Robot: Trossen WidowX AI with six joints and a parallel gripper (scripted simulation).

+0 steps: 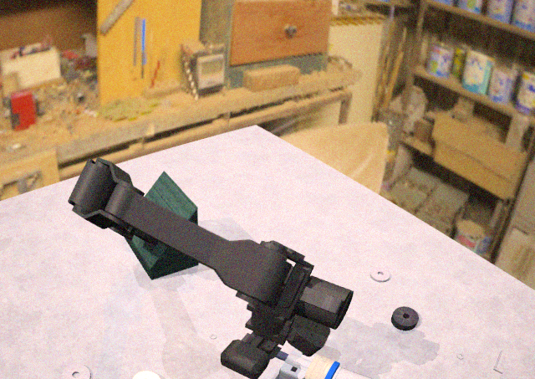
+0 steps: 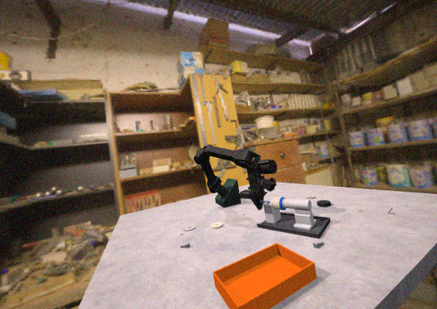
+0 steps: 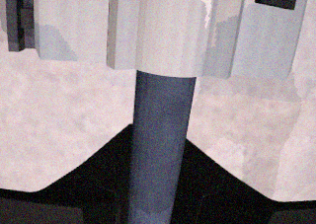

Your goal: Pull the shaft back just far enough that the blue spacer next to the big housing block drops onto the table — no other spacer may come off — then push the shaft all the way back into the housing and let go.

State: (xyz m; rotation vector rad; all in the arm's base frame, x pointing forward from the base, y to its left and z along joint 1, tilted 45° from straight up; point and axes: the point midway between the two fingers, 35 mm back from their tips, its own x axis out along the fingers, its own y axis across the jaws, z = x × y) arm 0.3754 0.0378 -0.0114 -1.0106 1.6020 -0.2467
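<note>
Now: the shaft 60 mm ahead of my gripper tip, 30 mm to the left of it and 30 mm above it. From my gripper tip the other things lie so: black ring (40 mm ahead, 320 mm to the left, 40 mm below); white disc (60 mm behind, 190 mm to the right, 40 mm below); blue spacer (100 mm ahead, 50 mm to the left, 30 mm above).
</note>
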